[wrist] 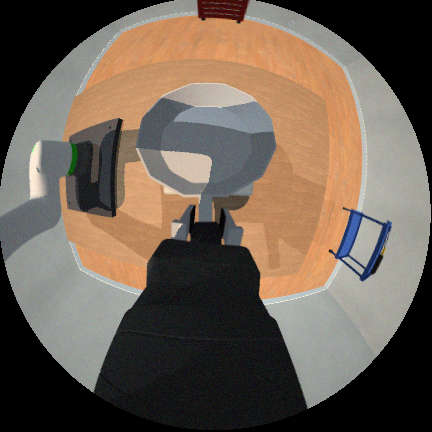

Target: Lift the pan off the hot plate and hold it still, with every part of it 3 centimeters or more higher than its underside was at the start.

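Observation:
The grey pan (231, 142) is in the upper middle of the wrist view, its open side facing the camera, with its handle pointing down to my gripper. My gripper (207, 214) is shut on the pan's handle, one finger on each side. The pan hangs above the hot plate. Small pale corners of the hot plate (244, 190) show past the pan's lower rim; the pan hides the rest. The gap between pan and hot plate cannot be measured from this view.
A wooden table (300, 125) lies below. The robot's base plate (95, 195) and pale arm (45, 170) are at the left. A blue cart (349, 234) stands on the floor at the right, and a dark red cabinet (222, 10) at the top edge.

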